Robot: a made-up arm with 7 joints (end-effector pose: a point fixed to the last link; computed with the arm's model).
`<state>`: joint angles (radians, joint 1 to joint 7).
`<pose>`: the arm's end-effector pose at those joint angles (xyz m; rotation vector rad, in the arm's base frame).
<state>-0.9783 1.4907 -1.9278 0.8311 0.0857 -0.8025 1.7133</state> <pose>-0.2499 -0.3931 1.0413 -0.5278 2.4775 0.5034</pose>
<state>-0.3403 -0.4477 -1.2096 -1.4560 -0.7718 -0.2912 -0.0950</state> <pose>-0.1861 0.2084 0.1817 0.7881 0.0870 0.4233</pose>
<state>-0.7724 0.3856 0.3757 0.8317 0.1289 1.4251 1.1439</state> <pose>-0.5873 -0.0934 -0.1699 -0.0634 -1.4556 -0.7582</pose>
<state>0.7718 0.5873 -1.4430 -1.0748 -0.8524 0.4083 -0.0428</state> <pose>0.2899 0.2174 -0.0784 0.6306 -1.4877 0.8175</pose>
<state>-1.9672 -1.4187 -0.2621 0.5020 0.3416 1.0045 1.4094</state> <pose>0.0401 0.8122 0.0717 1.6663 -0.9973 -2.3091</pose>
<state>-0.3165 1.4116 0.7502 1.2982 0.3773 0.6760 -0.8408</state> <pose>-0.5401 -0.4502 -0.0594 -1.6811 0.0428 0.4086</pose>
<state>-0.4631 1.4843 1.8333 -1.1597 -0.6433 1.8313 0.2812</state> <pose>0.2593 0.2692 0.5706 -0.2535 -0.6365 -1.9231</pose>
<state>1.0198 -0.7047 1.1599 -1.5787 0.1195 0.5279 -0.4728</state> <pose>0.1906 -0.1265 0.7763 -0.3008 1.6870 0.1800</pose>
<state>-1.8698 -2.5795 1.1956 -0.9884 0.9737 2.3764 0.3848</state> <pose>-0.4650 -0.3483 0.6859 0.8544 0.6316 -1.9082</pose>
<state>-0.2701 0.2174 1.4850 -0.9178 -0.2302 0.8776 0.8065</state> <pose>-0.1644 0.1140 0.6524 -0.2548 0.8799 -1.6217</pose>
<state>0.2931 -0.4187 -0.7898 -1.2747 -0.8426 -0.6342 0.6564</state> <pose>-0.2771 0.0766 0.1146 -0.1603 0.8442 0.2150</pose>
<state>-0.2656 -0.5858 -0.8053 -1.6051 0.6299 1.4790 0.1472</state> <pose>-0.5063 0.0324 0.2698 2.1472 -0.0589 -1.7054</pose>
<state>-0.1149 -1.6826 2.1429 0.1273 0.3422 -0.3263 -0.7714</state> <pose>0.4669 -0.3879 0.6514 0.3625 -2.2361 -1.3324</pose>
